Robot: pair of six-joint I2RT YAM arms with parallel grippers.
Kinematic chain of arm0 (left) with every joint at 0, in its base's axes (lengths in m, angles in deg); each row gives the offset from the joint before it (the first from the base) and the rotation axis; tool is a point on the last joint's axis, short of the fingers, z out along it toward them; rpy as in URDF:
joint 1: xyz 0 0 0.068 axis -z
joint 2: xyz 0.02 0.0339 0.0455 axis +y
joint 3: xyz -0.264 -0.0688 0 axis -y
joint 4: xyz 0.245 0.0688 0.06 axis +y
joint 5: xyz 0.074 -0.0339 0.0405 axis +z
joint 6: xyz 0.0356 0 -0.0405 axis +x
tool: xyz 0 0 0 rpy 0 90 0
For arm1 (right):
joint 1: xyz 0 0 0.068 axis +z
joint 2: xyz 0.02 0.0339 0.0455 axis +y
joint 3: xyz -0.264 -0.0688 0 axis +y
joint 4: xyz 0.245 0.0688 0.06 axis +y
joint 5: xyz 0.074 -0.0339 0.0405 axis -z
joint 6: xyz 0.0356 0 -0.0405 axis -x
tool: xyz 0 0 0 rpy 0 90 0
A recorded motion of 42 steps. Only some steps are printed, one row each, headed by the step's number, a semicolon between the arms.
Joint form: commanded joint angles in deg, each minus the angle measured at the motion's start. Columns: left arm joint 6, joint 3, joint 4, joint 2, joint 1, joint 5; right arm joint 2, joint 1, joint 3, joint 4, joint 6, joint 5.
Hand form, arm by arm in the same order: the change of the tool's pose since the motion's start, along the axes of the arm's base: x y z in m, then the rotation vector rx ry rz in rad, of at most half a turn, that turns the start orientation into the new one. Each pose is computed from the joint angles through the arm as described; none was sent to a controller.
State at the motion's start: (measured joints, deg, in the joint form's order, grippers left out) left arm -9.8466 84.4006 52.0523 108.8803 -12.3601 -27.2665; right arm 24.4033 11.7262 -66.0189 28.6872 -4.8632 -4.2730
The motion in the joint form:
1: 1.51 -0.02 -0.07 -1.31 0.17 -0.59; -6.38 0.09 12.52 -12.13 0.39 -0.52
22: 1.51 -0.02 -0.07 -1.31 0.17 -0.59; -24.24 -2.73 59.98 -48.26 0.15 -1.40
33: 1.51 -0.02 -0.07 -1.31 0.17 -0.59; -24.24 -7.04 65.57 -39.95 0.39 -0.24
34: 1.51 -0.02 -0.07 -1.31 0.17 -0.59; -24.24 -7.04 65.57 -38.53 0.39 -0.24
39: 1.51 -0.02 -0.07 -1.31 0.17 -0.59; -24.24 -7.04 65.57 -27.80 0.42 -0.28
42: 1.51 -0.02 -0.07 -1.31 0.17 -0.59; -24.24 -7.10 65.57 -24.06 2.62 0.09
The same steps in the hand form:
1: -0.0020 -0.0019 0.0083 0.0035 -0.0360 -0.0281; 0.0073 0.0019 -0.0329 0.0126 -0.1047 0.0084
22: -0.0020 -0.0019 0.0083 0.0035 -0.0360 -0.0281; 0.0622 0.0093 -0.2086 0.0290 -0.2171 -0.0252
33: -0.0020 -0.0019 0.0083 0.0035 -0.0360 -0.0281; 0.0789 0.0030 -0.2572 -0.0108 0.0223 -0.1202
34: -0.0020 -0.0019 0.0083 0.0035 -0.0360 -0.0281; 0.0794 0.0030 -0.2599 -0.0143 0.0468 -0.1201
39: -0.0020 -0.0019 0.0083 0.0035 -0.0360 -0.0281; 0.0811 0.0032 -0.2803 -0.0414 0.2322 -0.1182
42: -0.0020 -0.0019 0.0083 0.0035 -0.0360 -0.0281; 0.0809 0.0028 -0.2875 -0.0875 0.2887 -0.1280

